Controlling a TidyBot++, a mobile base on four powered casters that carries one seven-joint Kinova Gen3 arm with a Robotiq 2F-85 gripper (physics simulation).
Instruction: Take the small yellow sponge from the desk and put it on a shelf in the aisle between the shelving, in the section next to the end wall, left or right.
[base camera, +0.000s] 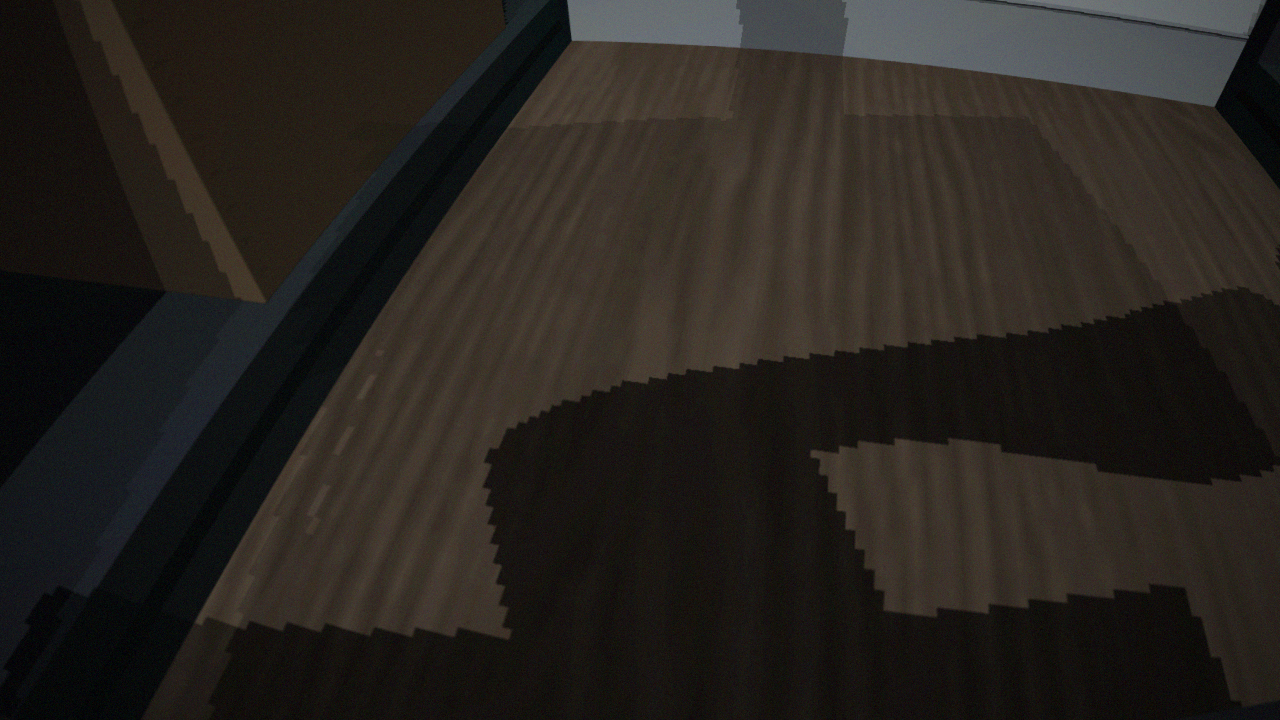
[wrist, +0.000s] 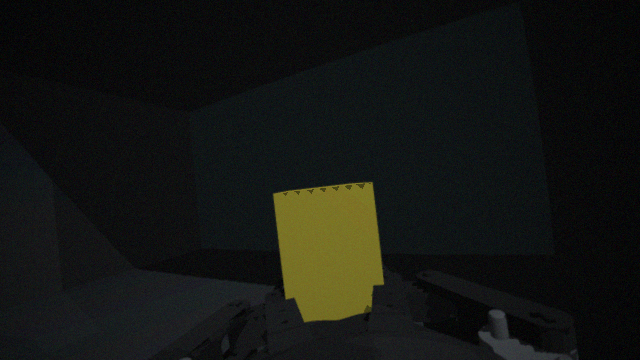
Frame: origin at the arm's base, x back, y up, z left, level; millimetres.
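Seen in the pictures: gripper, fingertip midpoint: (wrist: 331, 277).
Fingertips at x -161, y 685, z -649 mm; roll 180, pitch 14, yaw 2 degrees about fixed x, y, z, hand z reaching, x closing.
Offsets run from my fingertips to a thing's middle. "*": to the spot under its first point. Level surfaces: height alone.
The yellow sponge {dx +5, dy +11, dz +22 mm} (wrist: 328, 240) is in the lower middle of the wrist view, held upright between the fingertips. My gripper (wrist: 331, 277) is shut on it, with a dark finger against each side of its lower part. Dark surfaces of what looks like a shelf compartment surround it: a dark teal panel (wrist: 370, 150) stands behind the sponge, and a grey flat surface {dy -91 mm} (wrist: 165, 305) shows at the lower left. The gap between sponge and surface cannot be judged. The sponge and gripper do not show in the base camera view.
In the base camera view the wooden floor {dy -1082 mm} (base camera: 680, 223) runs to a pale end wall (base camera: 653, 22). A dark shelving edge (base camera: 358, 259) runs along the left, with a brown board {* dx -352, dy -917, dz +873 mm} (base camera: 295, 107) beyond it. More dark shelving (base camera: 1248, 116) shows at the upper right. An arm-shaped shadow lies on the floor.
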